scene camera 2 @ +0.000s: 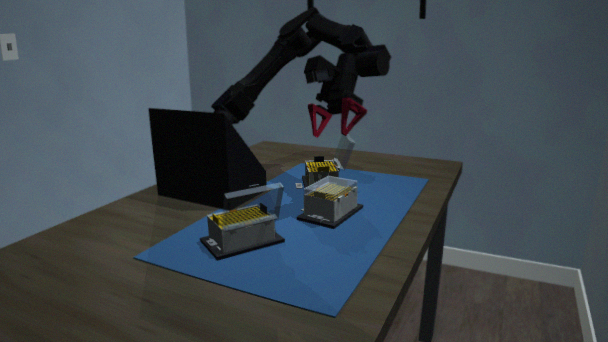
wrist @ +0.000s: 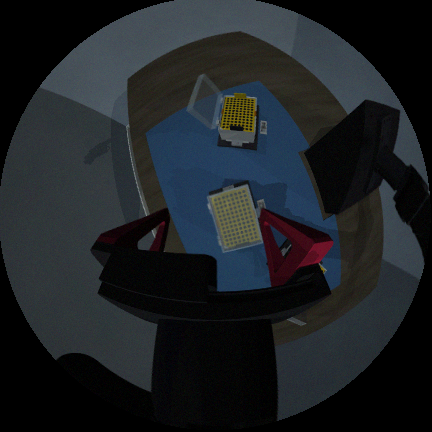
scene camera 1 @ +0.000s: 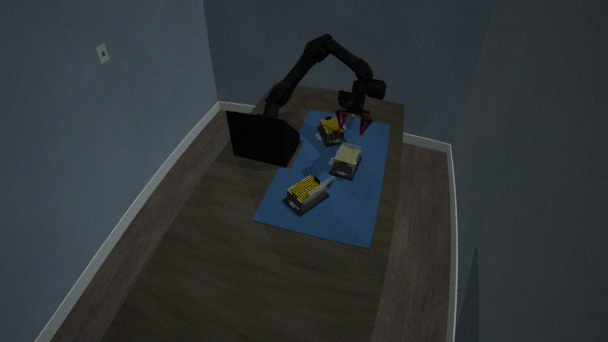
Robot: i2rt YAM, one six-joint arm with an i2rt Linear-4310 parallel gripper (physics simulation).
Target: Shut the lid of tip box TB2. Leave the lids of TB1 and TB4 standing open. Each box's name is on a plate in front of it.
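Frame: origin at the arm's base, x left, y back, z up, level; metres.
Where they show: gripper, fingertip midpoint: [scene camera 2: 328,135] [wrist: 214,212] [scene camera 1: 350,132]; arm's base, origin of the base link: [scene camera 2: 212,137] [wrist: 377,155] [scene camera 1: 268,122].
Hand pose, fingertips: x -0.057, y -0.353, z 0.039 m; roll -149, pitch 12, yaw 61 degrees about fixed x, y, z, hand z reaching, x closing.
Things, the pixels of their centre, and the offset from my fingertips. Level surfaces: height alone.
- Box TB2, body centre: [wrist: 240,215] [scene camera 2: 327,198] [scene camera 1: 344,158] dx +0.029, dy +0.013, dz -0.166 m
- Box TB4, body centre: [scene camera 2: 238,226] [wrist: 243,117] [scene camera 1: 304,191] dx -0.183, dy +0.147, dz -0.172 m
- Box TB1, body centre: [scene camera 2: 321,164] [scene camera 1: 332,124] dx +0.228, dy +0.095, dz -0.141 m
- blue mat, its level: dz -0.205 m
- wooden table, its level: dz -0.208 m
Box TB2 [scene camera 1: 344,169] [scene camera 2: 320,207] is the middle box. Its clear lid [scene camera 1: 348,153] [scene camera 2: 343,182] [wrist: 236,218] lies flat over the yellow tip rack, shut. Box TB4 [scene camera 1: 306,192] [scene camera 2: 242,236] [wrist: 237,135] is nearest the scene cameras; its clear lid [scene camera 1: 327,182] [scene camera 2: 278,201] [wrist: 204,102] stands open. Box TB1 [scene camera 1: 331,131] [scene camera 2: 321,167] is the farthest; its lid [scene camera 2: 345,146] stands open. TB1 is mostly hidden behind a finger in the wrist view. My gripper [scene camera 1: 351,131] [scene camera 2: 330,135] [wrist: 214,212] is open and empty, raised above the boxes, with no contact visible.
The boxes stand on a blue mat [scene camera 1: 345,220] [scene camera 2: 300,277] [wrist: 175,165] on a wooden table [scene camera 1: 240,270] [scene camera 2: 90,280] [wrist: 165,75]. The black arm base block [scene camera 1: 260,140] [scene camera 2: 200,155] [wrist: 350,160] stands beside the mat. Small name plates lie by the boxes.
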